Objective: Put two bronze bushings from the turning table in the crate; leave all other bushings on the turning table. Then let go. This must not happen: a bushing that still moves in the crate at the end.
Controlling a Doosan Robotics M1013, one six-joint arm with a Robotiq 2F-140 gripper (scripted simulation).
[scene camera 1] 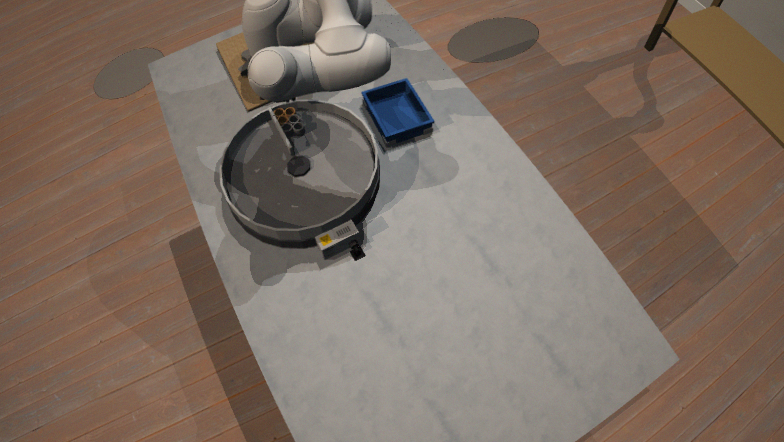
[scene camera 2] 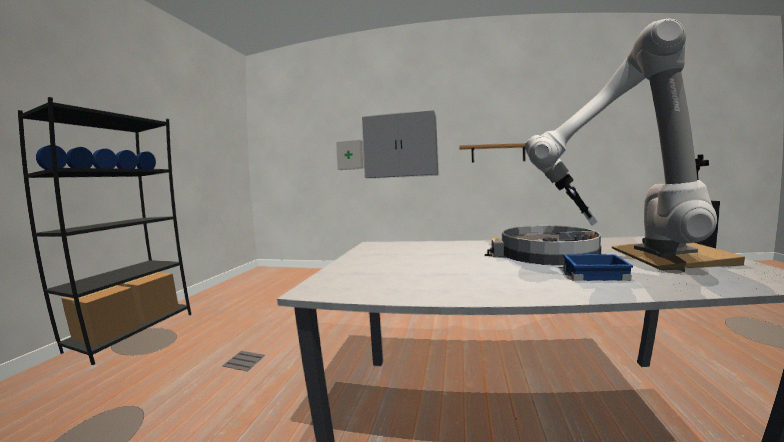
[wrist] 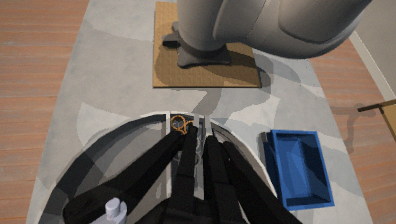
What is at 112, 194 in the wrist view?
My gripper.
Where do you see a grey turning table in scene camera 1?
At 338, 164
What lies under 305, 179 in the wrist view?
A blue crate.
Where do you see a blue crate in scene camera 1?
396, 105
